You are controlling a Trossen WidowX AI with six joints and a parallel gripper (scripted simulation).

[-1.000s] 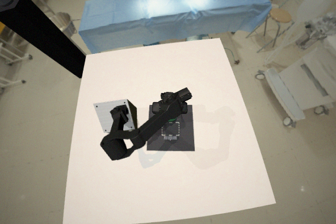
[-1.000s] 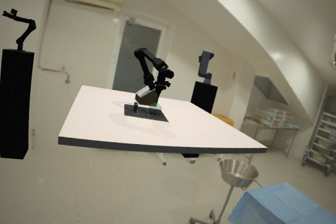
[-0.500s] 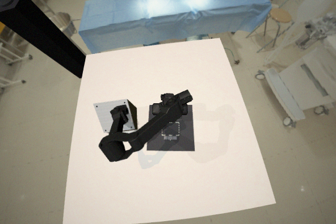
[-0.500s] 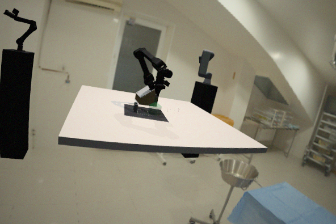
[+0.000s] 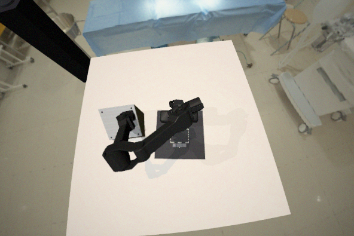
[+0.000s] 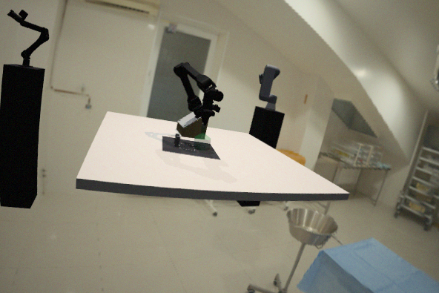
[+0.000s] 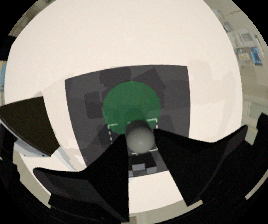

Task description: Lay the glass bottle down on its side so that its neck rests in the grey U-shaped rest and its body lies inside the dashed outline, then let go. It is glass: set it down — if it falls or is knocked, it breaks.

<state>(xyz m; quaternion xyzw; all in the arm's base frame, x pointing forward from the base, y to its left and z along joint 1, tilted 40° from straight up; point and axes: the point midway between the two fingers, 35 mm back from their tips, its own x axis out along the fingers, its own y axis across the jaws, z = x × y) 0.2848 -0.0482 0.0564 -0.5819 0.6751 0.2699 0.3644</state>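
The green glass bottle lies 5 cm below my gripper tip. Round my gripper tip: dark mat 1 cm behind, 6 cm to the right, 15 cm below.
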